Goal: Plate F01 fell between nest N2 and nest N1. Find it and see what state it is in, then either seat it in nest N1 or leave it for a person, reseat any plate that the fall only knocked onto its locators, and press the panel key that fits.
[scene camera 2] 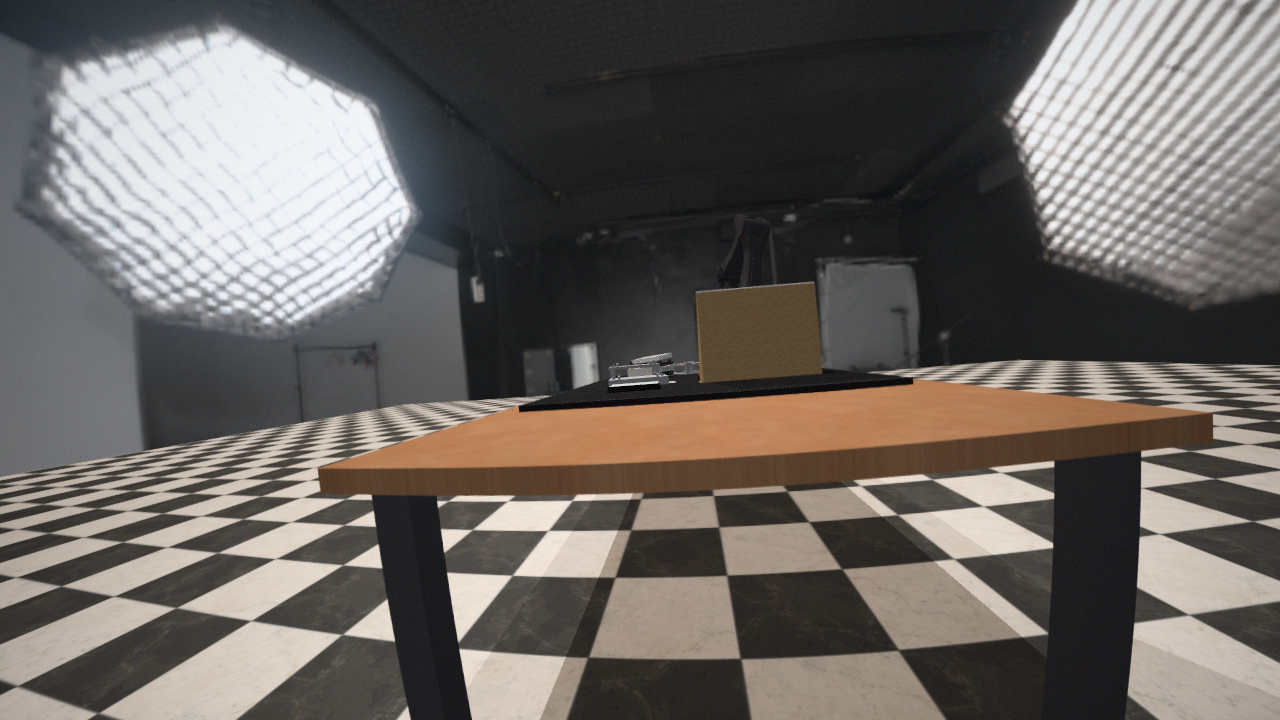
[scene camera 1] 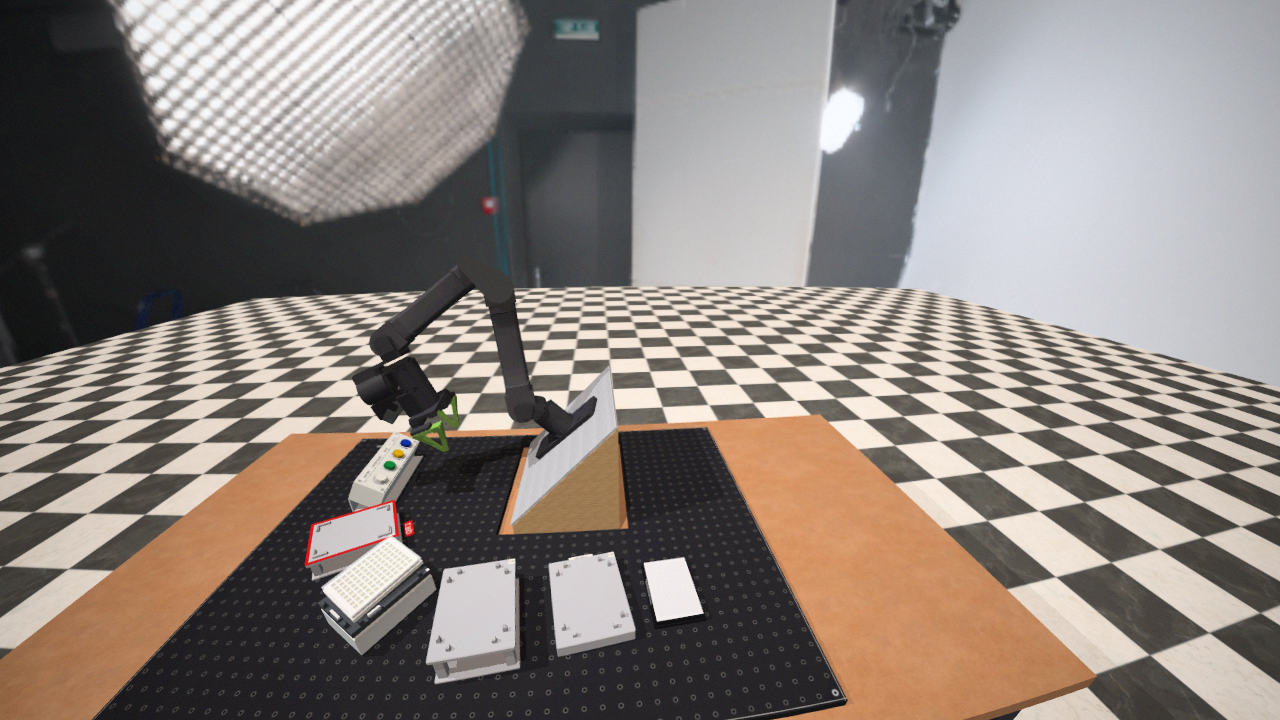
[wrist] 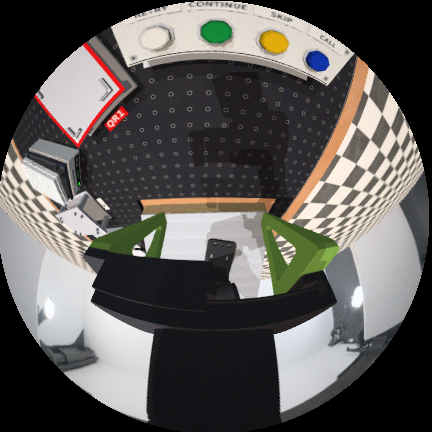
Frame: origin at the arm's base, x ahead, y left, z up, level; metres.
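Seen in the pictures: gripper, fingertip midpoint: (scene camera 1: 451, 438) (wrist: 213, 217); arm's base at its link origin: (scene camera 2: 758, 327) (scene camera 1: 567, 429).
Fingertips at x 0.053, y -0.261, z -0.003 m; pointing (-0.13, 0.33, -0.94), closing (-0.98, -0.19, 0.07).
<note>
Offsets run from my fingertips to a thing's middle. Level surfaces: height alone.
My gripper (scene camera 1: 451, 438) (wrist: 213, 217) is open and empty, above the mat near the blue-key end of the panel {0.188 m right, 0.003 m ahead, 0.093 m down} (scene camera 1: 358, 494) (wrist: 187, 50). Its keys are white RETRY {0.151 m right, 0.073 m ahead, 0.065 m down} (wrist: 156, 38), green CONTINUE {0.159 m right, 0.024 m ahead, 0.065 m down} (scene camera 1: 389, 465) (wrist: 216, 31), yellow SKIP {0.167 m right, 0.026 m back, 0.065 m down} (scene camera 1: 398, 454) (wrist: 273, 41) and blue CALL {0.176 m right, 0.075 m back, 0.065 m down} (scene camera 1: 405, 443) (wrist: 317, 61). A taller grey nest {0.186 m left, 0.352 m ahead, 0.102 m down} (scene camera 1: 476, 604) (wrist: 80, 220) and a lower grey nest {0.354 m left, 0.297 m ahead, 0.118 m down} (scene camera 1: 590, 600) stand bare; their labels are unreadable. A white many-welled plate {0.004 m left, 0.329 m ahead, 0.059 m down} (scene camera 1: 374, 574) (wrist: 46, 177) lies on a dark-topped device (scene camera 1: 366, 632) (wrist: 62, 148). No plate F01 can be identified; scene camera 2 hides the gripper.
The red-edged QR1 stand (scene camera 1: 353, 534) (wrist: 80, 90) is bare, between panel and device. A flat white piece with a dark underside {0.495 m left, 0.269 m ahead, 0.127 m down} (scene camera 1: 673, 588) lies right of the lower nest. The wedge-shaped arm base (scene camera 1: 572, 492) (scene camera 2: 759, 333) stands behind the nests on the black mat {0.134 m down} (scene camera 1: 716, 644).
</note>
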